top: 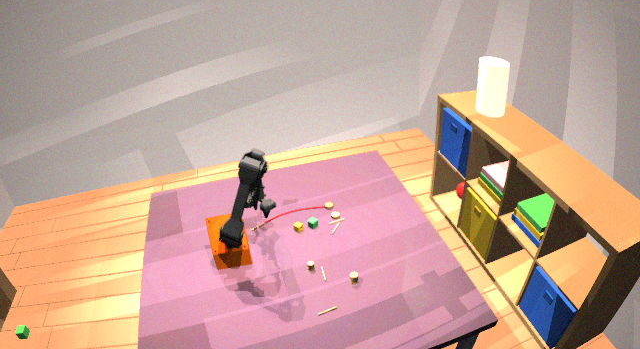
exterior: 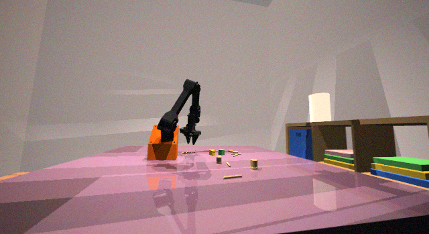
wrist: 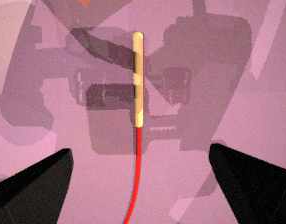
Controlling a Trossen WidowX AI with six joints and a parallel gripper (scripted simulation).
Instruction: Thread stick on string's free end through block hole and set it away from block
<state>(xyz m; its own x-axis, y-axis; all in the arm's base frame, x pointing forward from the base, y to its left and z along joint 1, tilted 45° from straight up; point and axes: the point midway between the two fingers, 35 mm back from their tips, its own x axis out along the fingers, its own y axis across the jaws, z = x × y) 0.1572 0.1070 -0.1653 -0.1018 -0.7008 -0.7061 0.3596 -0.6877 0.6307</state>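
Now: the thin wooden stick 1 cm behind my gripper tip and 6 cm below it. From my gripper tip the other things lie so: green cube (20 cm ahead, 10 cm to the right, 4 cm below); then yellow wooden block (14 cm ahead, 10 cm to the right, 5 cm below); then round wooden button (32 cm ahead, 5 cm below).
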